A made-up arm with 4 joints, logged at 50 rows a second.
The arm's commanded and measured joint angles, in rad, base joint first. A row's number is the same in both.
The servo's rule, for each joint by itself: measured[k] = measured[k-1] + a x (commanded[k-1-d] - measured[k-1]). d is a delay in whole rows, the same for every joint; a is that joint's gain. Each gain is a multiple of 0.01, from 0.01 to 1. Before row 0 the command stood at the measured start. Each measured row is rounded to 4 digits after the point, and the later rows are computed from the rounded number. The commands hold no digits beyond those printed.
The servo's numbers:
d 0
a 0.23 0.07 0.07 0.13
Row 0, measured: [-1.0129 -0.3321 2.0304 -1.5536]
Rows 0 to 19, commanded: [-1.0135 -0.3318 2.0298 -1.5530]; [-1.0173 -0.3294 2.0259 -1.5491]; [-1.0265 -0.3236 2.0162 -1.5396]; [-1.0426 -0.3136 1.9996 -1.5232]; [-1.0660 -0.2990 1.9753 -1.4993]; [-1.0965 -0.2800 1.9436 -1.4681]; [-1.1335 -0.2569 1.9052 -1.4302]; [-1.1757 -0.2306 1.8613 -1.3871]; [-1.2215 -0.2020 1.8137 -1.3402]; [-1.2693 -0.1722 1.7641 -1.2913]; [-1.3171 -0.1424 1.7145 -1.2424]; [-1.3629 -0.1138 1.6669 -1.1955]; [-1.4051 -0.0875 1.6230 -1.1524]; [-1.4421 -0.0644 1.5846 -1.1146]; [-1.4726 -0.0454 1.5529 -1.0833]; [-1.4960 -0.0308 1.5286 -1.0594]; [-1.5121 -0.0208 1.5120 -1.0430]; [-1.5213 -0.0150 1.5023 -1.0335]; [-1.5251 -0.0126 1.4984 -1.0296]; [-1.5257 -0.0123 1.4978 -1.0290]
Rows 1 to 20, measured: [-1.0130 -0.3321 2.0304 -1.5535]; [-1.0140 -0.3319 2.0301 -1.5529]; [-1.0169 -0.3313 2.0291 -1.5512]; [-1.0228 -0.3301 2.0270 -1.5476]; [-1.0327 -0.3279 2.0234 -1.5413]; [-1.0474 -0.3245 2.0178 -1.5318]; [-1.0672 -0.3198 2.0099 -1.5186]; [-1.0922 -0.3136 1.9995 -1.5015]; [-1.1219 -0.3058 1.9865 -1.4805]; [-1.1558 -0.2964 1.9709 -1.4559]; [-1.1929 -0.2856 1.9530 -1.4281]; [-1.2320 -0.2736 1.9330 -1.3979]; [-1.2718 -0.2606 1.9113 -1.3660]; [-1.3110 -0.2469 1.8884 -1.3333]; [-1.3482 -0.2328 1.8649 -1.3008]; [-1.3822 -0.2187 1.8414 -1.2694]; [-1.4121 -0.2048 1.8183 -1.2400]; [-1.4372 -0.1915 1.7962 -1.2132]; [-1.4574 -0.1790 1.7754 -1.1893]; [-1.4731 -0.1673 1.7560 -1.1685]
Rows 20 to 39, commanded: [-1.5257 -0.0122 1.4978 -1.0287]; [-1.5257 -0.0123 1.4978 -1.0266]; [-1.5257 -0.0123 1.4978 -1.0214]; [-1.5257 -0.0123 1.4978 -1.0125]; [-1.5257 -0.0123 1.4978 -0.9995]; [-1.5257 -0.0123 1.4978 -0.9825]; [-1.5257 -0.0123 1.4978 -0.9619]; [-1.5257 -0.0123 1.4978 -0.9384]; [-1.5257 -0.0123 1.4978 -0.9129]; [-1.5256 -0.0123 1.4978 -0.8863]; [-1.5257 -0.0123 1.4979 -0.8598]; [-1.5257 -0.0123 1.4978 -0.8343]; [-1.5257 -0.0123 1.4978 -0.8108]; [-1.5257 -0.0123 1.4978 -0.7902]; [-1.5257 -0.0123 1.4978 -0.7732]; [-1.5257 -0.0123 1.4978 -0.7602]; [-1.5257 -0.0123 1.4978 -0.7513]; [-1.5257 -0.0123 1.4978 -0.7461]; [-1.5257 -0.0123 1.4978 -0.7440]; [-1.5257 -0.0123 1.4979 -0.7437]
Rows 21 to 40, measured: [-1.4852 -0.1564 1.7379 -1.1503]; [-1.4945 -0.1463 1.7211 -1.1342]; [-1.5017 -0.1369 1.7055 -1.1195]; [-1.5072 -0.1282 1.6910 -1.1056]; [-1.5115 -0.1201 1.6775 -1.0918]; [-1.5148 -0.1126 1.6649 -1.0776]; [-1.5173 -0.1056 1.6532 -1.0626]; [-1.5192 -0.0991 1.6423 -1.0465]; [-1.5207 -0.0930 1.6322 -1.0291]; [-1.5218 -0.0874 1.6228 -1.0105]; [-1.5227 -0.0821 1.6141 -0.9909]; [-1.5234 -0.0772 1.6060 -0.9705]; [-1.5239 -0.0727 1.5984 -0.9497]; [-1.5243 -0.0685 1.5914 -0.9290]; [-1.5246 -0.0646 1.5848 -0.9087]; [-1.5249 -0.0609 1.5787 -0.8894]; [-1.5251 -0.0575 1.5730 -0.8714]; [-1.5252 -0.0543 1.5677 -0.8551]; [-1.5253 -0.0514 1.5628 -0.8407]; [-1.5254 -0.0487 1.5583 -0.8281]
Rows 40 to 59, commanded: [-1.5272 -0.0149 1.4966 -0.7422]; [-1.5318 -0.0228 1.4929 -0.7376]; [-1.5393 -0.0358 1.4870 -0.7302]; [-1.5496 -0.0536 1.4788 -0.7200]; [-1.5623 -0.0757 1.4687 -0.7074]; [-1.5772 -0.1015 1.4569 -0.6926]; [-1.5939 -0.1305 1.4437 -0.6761]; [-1.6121 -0.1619 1.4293 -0.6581]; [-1.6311 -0.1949 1.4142 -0.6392]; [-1.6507 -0.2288 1.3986 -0.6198]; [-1.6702 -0.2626 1.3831 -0.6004]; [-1.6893 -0.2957 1.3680 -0.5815]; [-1.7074 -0.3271 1.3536 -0.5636]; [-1.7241 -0.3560 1.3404 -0.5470]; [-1.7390 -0.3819 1.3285 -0.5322]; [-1.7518 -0.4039 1.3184 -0.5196]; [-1.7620 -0.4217 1.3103 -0.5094]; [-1.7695 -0.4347 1.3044 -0.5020]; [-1.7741 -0.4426 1.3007 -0.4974]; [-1.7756 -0.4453 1.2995 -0.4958]
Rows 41 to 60, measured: [-1.5258 -0.0463 1.5540 -0.8169]; [-1.5272 -0.0447 1.5497 -0.8066]; [-1.5300 -0.0441 1.5453 -0.7967]; [-1.5345 -0.0448 1.5406 -0.7867]; [-1.5409 -0.0470 1.5356 -0.7764]; [-1.5492 -0.0508 1.5301 -0.7655]; [-1.5595 -0.0564 1.5241 -0.7539]; [-1.5716 -0.0638 1.5175 -0.7414]; [-1.5853 -0.0730 1.5103 -0.7281]; [-1.6003 -0.0839 1.5025 -0.7140]; [-1.6164 -0.0964 1.4941 -0.6992]; [-1.6332 -0.1104 1.4853 -0.6839]; [-1.6503 -0.1256 1.4761 -0.6683]; [-1.6673 -0.1417 1.4666 -0.6525]; [-1.6838 -0.1585 1.4569 -0.6369]; [-1.6994 -0.1757 1.4472 -0.6217]; [-1.7138 -0.1929 1.4376 -0.6071]; [-1.7266 -0.2098 1.4283 -0.5934]; [-1.7375 -0.2261 1.4194 -0.5809]; [-1.7463 -0.2414 1.4110 -0.5698]
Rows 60 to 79, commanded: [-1.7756 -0.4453 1.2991 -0.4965]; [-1.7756 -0.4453 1.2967 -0.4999]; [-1.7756 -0.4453 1.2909 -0.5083]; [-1.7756 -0.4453 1.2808 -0.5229]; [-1.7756 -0.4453 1.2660 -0.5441]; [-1.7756 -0.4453 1.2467 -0.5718]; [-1.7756 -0.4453 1.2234 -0.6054]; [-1.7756 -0.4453 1.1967 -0.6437]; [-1.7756 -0.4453 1.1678 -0.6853]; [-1.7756 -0.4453 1.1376 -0.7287]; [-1.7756 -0.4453 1.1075 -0.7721]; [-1.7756 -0.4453 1.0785 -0.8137]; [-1.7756 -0.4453 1.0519 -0.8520]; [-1.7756 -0.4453 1.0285 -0.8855]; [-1.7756 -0.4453 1.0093 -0.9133]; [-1.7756 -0.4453 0.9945 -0.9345]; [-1.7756 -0.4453 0.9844 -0.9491]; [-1.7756 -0.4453 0.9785 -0.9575]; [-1.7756 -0.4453 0.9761 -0.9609]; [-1.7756 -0.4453 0.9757 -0.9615]
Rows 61 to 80, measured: [-1.7530 -0.2557 1.4032 -0.5603]; [-1.7582 -0.2690 1.3957 -0.5524]; [-1.7622 -0.2813 1.3884 -0.5467]; [-1.7653 -0.2928 1.3809 -0.5436]; [-1.7677 -0.3035 1.3729 -0.5437]; [-1.7695 -0.3134 1.3641 -0.5474]; [-1.7709 -0.3226 1.3543 -0.5549]; [-1.7720 -0.3312 1.3433 -0.5664]; [-1.7728 -0.3392 1.3310 -0.5819]; [-1.7734 -0.3466 1.3175 -0.6010]; [-1.7739 -0.3535 1.3028 -0.6232]; [-1.7743 -0.3599 1.2871 -0.6480]; [-1.7746 -0.3659 1.2706 -0.6745]; [-1.7748 -0.3715 1.2537 -0.7019]; [-1.7750 -0.3767 1.2366 -0.7294]; [-1.7751 -0.3815 1.2197 -0.7561]; [-1.7752 -0.3860 1.2032 -0.7812]; [-1.7753 -0.3902 1.1875 -0.8041]; [-1.7754 -0.3941 1.1727 -0.8245]; [-1.7754 -0.3977 1.1589 -0.8423]
